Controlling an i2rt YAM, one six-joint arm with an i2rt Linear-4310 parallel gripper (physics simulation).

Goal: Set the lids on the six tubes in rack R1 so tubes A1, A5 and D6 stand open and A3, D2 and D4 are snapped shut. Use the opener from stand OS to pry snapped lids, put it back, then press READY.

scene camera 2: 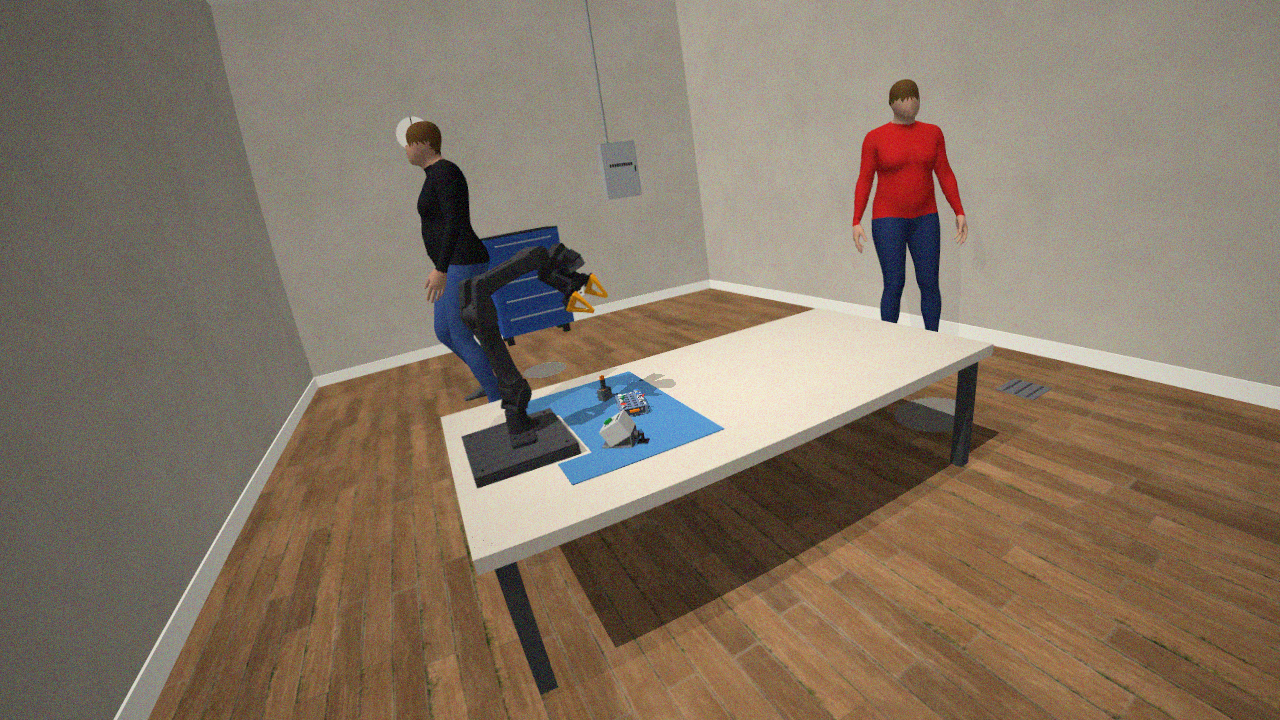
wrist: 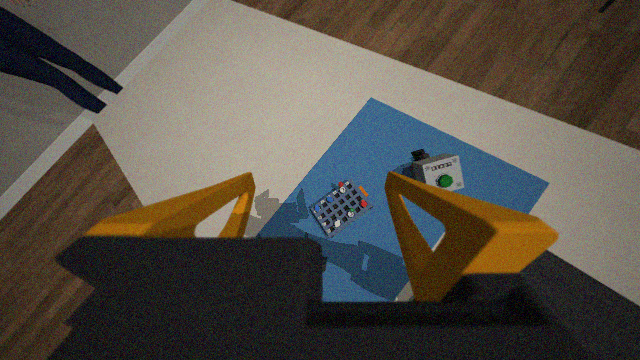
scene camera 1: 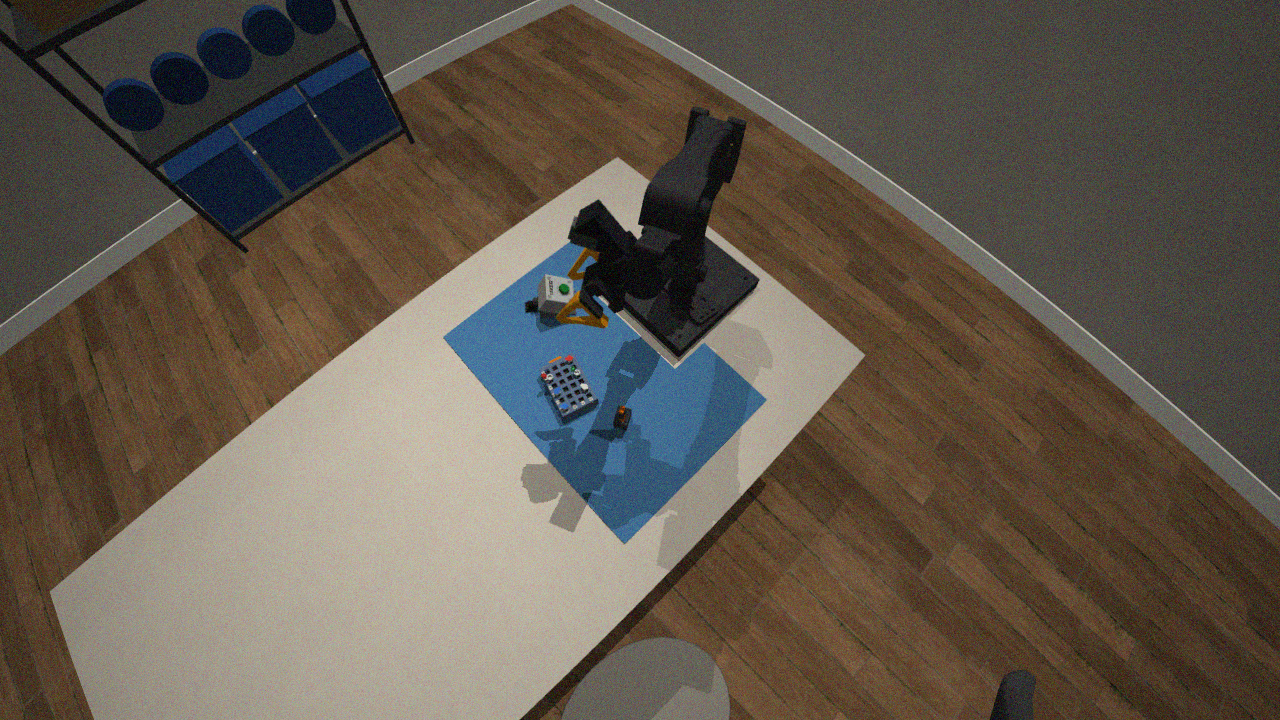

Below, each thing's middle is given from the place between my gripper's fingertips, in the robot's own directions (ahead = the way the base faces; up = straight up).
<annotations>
Right now my hand is 5 cm past the box with green READY button (scene camera 1: pixel 554 292), 20 cm to the left of it and 31 cm above it.
</annotations>
